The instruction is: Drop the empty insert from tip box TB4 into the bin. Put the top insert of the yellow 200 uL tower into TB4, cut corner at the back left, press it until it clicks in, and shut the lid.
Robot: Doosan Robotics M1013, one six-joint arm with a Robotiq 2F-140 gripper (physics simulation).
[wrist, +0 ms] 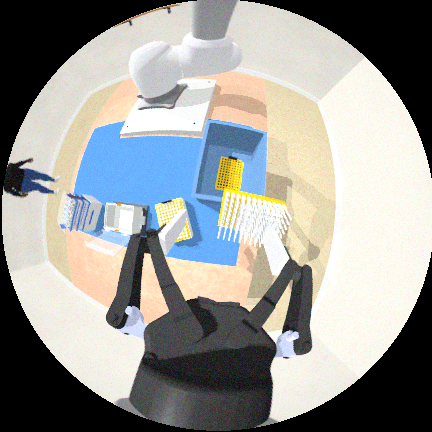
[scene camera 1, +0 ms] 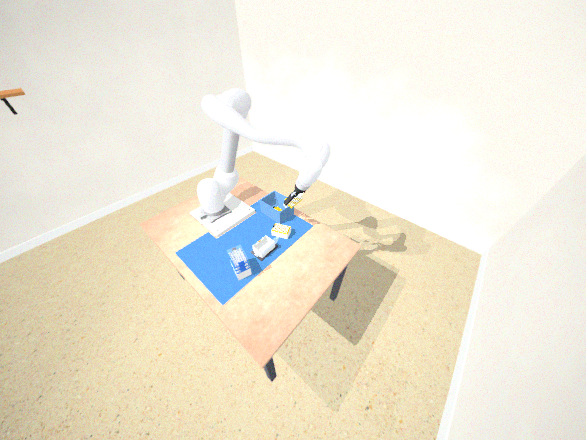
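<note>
My gripper [scene camera 1: 289,201] [wrist: 225,225] is open, high beside the bin. A yellow insert full of white tips [scene camera 1: 295,200] [wrist: 252,215] is off the table at the right fingertip in the wrist view, not clamped between both fingers. The blue bin [scene camera 1: 270,212] [wrist: 198,170] holds a yellow insert without tips [scene camera 1: 277,208] [wrist: 230,173]. The yellow tower [scene camera 1: 281,231] [wrist: 168,210] stands on the mat, partly behind the left finger in the wrist view. Tip box TB4 [scene camera 1: 264,246] [wrist: 126,218] looks empty, its clear lid [wrist: 102,247] open towards the front table edge.
A blue-and-white tip rack stack [scene camera 1: 240,264] [wrist: 80,212] stands beyond TB4 on the blue mat [scene camera 1: 210,250] [wrist: 140,160]. The robot's white base plate [scene camera 1: 230,220] [wrist: 165,117] is at the back. A person [wrist: 30,177] stands on the floor at the far left in the wrist view.
</note>
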